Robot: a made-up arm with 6 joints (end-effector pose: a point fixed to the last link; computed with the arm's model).
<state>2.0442 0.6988 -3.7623 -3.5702 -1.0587 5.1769</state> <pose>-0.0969 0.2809 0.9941 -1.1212 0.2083 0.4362</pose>
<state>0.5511 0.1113 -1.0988 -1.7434 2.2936 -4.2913</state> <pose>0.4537 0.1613 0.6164 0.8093 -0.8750 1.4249</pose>
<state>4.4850 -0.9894 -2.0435 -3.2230 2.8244 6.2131</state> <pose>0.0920 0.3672 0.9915 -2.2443 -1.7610 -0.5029</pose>
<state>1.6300 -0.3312 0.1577 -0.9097 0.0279 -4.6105</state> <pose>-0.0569 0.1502 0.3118 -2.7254 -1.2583 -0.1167</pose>
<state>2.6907 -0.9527 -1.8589 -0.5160 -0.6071 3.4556</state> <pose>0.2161 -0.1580 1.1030 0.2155 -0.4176 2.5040</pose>
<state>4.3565 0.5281 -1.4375 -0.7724 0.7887 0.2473</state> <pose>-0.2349 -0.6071 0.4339 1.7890 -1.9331 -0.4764</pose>
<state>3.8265 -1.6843 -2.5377 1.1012 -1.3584 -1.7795</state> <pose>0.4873 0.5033 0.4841 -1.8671 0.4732 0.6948</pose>
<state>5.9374 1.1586 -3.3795 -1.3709 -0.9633 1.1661</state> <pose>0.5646 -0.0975 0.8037 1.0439 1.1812 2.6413</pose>
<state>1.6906 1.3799 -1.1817 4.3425 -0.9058 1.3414</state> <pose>-0.1315 0.2980 0.0309 -1.1066 -2.1691 1.1657</pose>
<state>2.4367 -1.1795 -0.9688 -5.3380 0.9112 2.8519</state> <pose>-0.0745 0.0371 0.9218 2.0244 -0.4812 -1.9233</pose>
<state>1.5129 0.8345 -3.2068 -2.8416 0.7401 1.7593</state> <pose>0.0344 0.5560 1.0046 -0.2932 -0.0049 -2.7781</pose>
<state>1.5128 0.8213 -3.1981 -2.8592 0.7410 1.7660</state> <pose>0.0341 0.5517 1.0097 -0.2754 0.0013 -2.7857</pose>
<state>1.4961 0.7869 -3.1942 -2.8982 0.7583 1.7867</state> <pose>0.0419 0.5306 1.0284 -0.2282 0.0678 -2.8123</pose>
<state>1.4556 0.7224 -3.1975 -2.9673 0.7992 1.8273</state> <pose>0.0582 0.4830 1.0644 -0.1304 0.2193 -2.8600</pose>
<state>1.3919 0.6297 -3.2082 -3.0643 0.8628 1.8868</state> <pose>0.0750 0.4063 1.1111 0.0357 0.4467 -2.9134</pose>
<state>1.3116 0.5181 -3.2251 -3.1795 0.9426 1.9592</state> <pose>0.0802 0.3065 1.1563 0.2786 0.7146 -2.9477</pose>
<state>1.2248 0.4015 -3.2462 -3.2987 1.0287 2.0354</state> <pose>0.0657 0.1990 1.1885 -0.5788 -0.9659 2.9187</pose>
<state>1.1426 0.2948 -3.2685 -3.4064 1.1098 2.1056</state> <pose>0.0344 0.1029 1.2036 -0.8423 -1.0971 2.6891</pose>
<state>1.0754 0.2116 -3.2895 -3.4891 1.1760 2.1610</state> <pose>-0.0020 0.0318 1.2050 -1.0476 -1.1622 2.4884</pose>
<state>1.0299 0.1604 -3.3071 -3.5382 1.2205 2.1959</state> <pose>-0.0304 -0.0104 1.2008 -1.1763 -1.1893 2.3508</pose>
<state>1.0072 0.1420 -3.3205 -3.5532 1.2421 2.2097</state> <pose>-0.0436 -0.0275 1.1969 -1.2316 -1.2034 2.2877</pose>
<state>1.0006 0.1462 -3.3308 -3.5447 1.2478 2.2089</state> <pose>-0.0447 -0.0292 1.1952 -1.2381 -1.2163 2.2783</pose>
